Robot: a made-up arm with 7 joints.
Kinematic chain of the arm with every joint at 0, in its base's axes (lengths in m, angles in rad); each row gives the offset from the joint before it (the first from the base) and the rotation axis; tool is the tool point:
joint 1: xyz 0 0 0.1 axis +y
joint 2: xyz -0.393 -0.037 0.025 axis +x
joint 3: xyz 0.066 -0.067 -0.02 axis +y
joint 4: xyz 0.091 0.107 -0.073 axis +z
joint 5: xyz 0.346 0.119 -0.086 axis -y
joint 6: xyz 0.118 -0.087 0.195 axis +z
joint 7: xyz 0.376 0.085 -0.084 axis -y
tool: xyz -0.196 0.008 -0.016
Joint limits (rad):
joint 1: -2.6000..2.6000
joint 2: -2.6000..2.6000
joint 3: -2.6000..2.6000
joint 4: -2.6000..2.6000
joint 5: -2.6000..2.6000
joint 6: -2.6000..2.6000
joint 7: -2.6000..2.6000
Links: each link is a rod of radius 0.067 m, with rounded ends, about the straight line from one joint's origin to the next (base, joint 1, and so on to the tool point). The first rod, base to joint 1, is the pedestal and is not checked.
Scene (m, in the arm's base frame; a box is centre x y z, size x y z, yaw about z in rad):
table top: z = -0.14
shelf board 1: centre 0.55 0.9 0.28 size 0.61 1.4 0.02 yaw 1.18
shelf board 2: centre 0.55 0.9 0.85 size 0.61 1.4 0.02 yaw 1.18
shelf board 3: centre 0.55 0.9 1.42 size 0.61 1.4 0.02 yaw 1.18
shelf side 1: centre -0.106 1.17 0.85 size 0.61 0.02 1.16 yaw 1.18
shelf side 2: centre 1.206 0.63 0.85 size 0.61 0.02 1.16 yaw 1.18
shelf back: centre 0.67 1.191 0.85 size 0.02 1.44 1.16 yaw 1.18
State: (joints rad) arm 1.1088 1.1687 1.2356 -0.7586 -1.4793 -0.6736 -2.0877
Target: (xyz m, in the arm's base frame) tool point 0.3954 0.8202 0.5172
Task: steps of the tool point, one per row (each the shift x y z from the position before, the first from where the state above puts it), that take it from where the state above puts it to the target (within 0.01 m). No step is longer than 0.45 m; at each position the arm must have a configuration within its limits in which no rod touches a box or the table.
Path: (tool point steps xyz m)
1: 0.0565 0.0664 -0.0927
2: 0.0714 0.0405 -0.0678
3: 0.0744 0.0098 -0.0431
4: 0.0673 -0.0238 -0.0276
5: 0.0571 -0.0546 -0.0274
6: 0.1190 0.1450 0.2374
7: 0.2522 0.1386 0.1712
8: 0.3539 0.1030 0.0347
9: 0.3783 0.0311 -0.1495

